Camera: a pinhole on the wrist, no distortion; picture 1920 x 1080 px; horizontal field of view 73.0 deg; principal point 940.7 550.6 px. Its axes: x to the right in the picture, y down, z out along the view. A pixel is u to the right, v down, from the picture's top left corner.
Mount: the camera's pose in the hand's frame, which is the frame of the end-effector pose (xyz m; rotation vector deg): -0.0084 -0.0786 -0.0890 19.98 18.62 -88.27
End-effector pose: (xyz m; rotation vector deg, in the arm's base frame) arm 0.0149 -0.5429 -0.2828 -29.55 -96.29 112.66
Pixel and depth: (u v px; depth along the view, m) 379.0 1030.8 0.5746
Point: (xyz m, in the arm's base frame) -0.4439 -0.8472 -0.0956
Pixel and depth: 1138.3 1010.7 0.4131
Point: -0.2055 -0.6381 0.0689
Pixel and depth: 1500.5 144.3 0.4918
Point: 0.0547 -0.8010 0.2255
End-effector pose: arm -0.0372 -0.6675 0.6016 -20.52 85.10 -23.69
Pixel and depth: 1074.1 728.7 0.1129
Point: -0.0343 -0.7901 0.6618
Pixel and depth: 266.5 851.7 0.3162
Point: 0.2298 -0.7552 0.5936
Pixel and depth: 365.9 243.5 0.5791
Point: 0.4937 -0.6816 0.8100
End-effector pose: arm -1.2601 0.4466 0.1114 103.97 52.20 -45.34
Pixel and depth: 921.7 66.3 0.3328
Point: -1.5393 0.2787 0.0512
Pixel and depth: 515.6 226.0 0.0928
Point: -1.3540 0.4579 0.0958
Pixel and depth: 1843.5 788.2 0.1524
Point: -1.4530 0.5166 -0.0116
